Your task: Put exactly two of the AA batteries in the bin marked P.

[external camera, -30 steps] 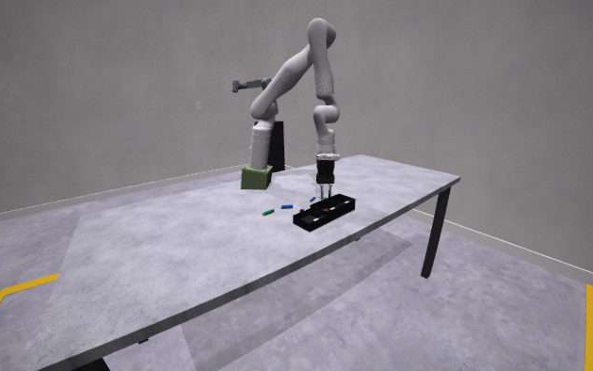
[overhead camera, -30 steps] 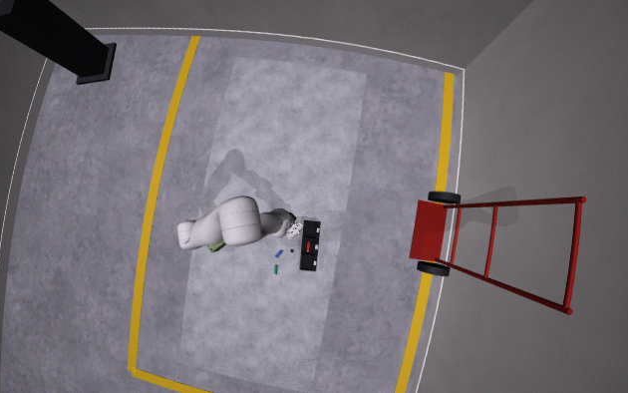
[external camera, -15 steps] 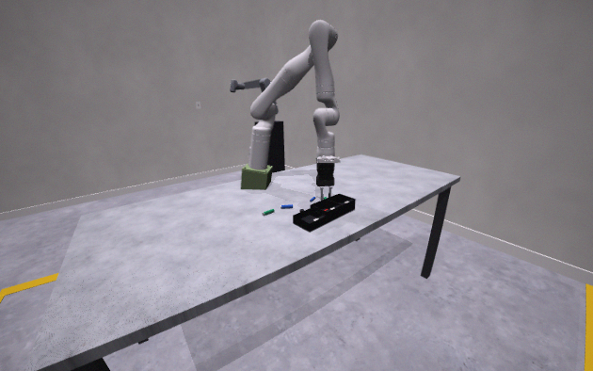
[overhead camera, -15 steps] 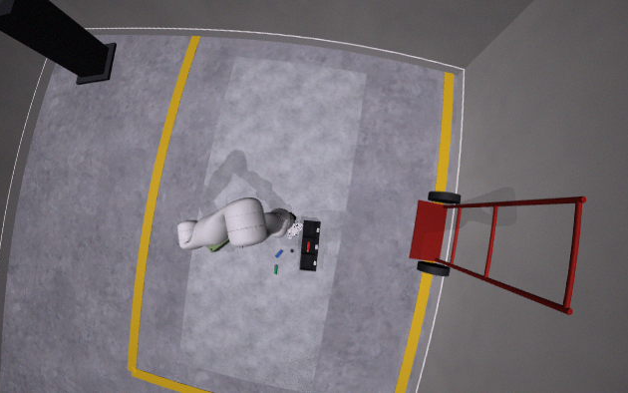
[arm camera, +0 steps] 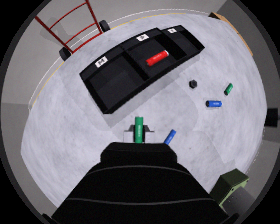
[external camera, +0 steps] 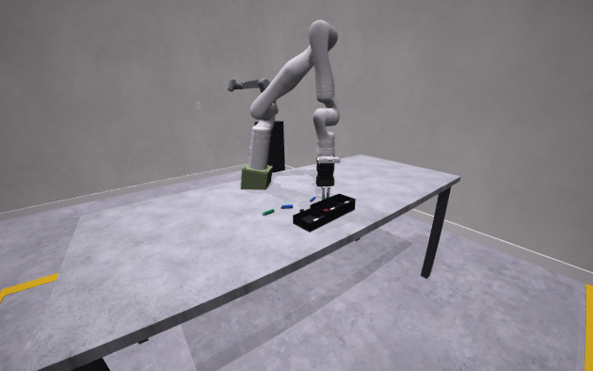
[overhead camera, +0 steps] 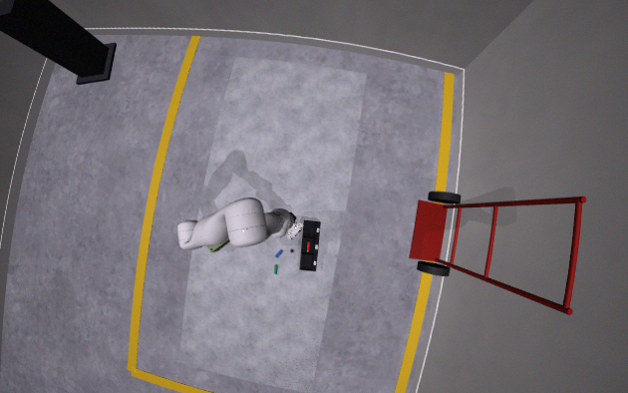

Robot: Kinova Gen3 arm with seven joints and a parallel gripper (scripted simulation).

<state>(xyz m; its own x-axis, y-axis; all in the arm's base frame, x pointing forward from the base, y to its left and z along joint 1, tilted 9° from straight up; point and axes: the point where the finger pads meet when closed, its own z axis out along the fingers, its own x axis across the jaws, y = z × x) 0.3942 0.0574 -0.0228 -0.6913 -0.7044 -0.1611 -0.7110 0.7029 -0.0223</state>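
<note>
My gripper is now 11 cm to the left of the black bin and 9 cm short of it. Round my hand: small dark thing (14 cm to the right, 2 cm below, 1 cm behind); red battery (12 cm to the right, 8 cm ahead, 1 cm below).
</note>
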